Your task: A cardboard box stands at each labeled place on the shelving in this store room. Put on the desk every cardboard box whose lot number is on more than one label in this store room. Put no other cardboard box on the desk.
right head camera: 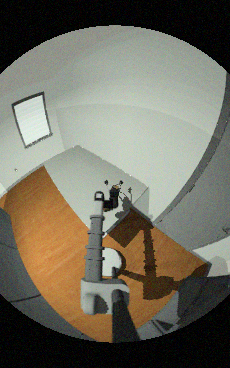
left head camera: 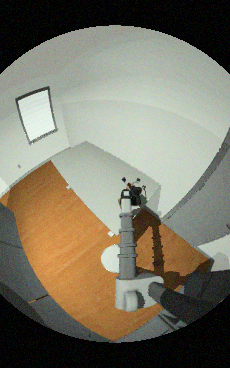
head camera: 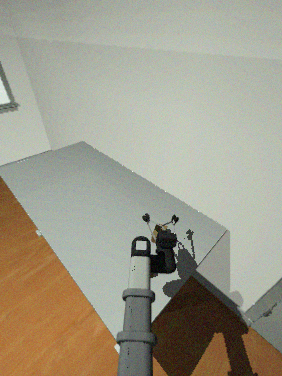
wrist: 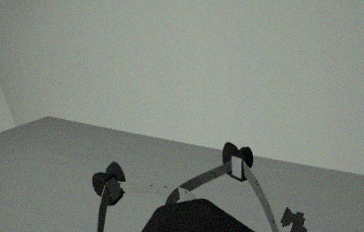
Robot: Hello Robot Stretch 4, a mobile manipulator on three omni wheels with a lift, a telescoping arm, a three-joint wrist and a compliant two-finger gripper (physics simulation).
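Seen in the pictures: gripper, fingertip midpoint: (right head camera: 113, 180) (left head camera: 130, 178) (head camera: 160, 215) (wrist: 173, 165); robot's base, link origin: (right head camera: 105, 260) (left head camera: 116, 257).
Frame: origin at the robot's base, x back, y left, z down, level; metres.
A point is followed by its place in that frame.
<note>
My gripper (head camera: 160, 218) @(x -0.713, y -0.084, z -0.859 m) (left head camera: 131, 180) @(x -0.713, y -0.084, z -0.859 m) (right head camera: 113, 183) @(x -0.713, y -0.084, z -0.859 m) (wrist: 173, 165) @(x -0.713, y -0.084, z -0.859 m) is open and empty, its two fingertips wide apart. It hangs above the pale grey desk (head camera: 100, 200) @(x -0.973, y 0.277, z -0.693 m) (left head camera: 85, 170) @(x -0.969, y 0.424, z -0.693 m) (right head camera: 75, 175) @(x -0.941, y 0.388, z -0.693 m) (wrist: 60, 150) @(x -1.229, y 0.310, z -0.693 m), near the desk's right end, and casts a shadow on it. Small tan patches of cardboard show beside and behind the gripper in the head camera view; the gripper and arm hide the rest, so the shape and number of boxes there cannot be told. No cardboard box shows in the wrist view. No label or lot number can be read.
A plain wall (head camera: 165, 110) @(x -1.207, y -0.102, z -1.199 m) (wrist: 200, 65) @(x -1.111, y -0.202, z -0.923 m) stands behind the desk. A window (left head camera: 37, 115) @(x -2.279, y 1.983, z -1.370 m) (right head camera: 32, 120) @(x -2.274, y 1.988, z -1.371 m) is in the left wall. The orange wooden floor (head camera: 45, 295) @(x -0.657, y 0.711, z 0.027 m) (left head camera: 60, 240) @(x -0.157, y 0.885, z 0.027 m) (right head camera: 50, 235) @(x -0.266, y 0.949, z 0.027 m) lies in front of the desk. A grey surface (head camera: 272, 310) @(x -0.530, y -0.781, z -0.300 m) stands right of the desk.
</note>
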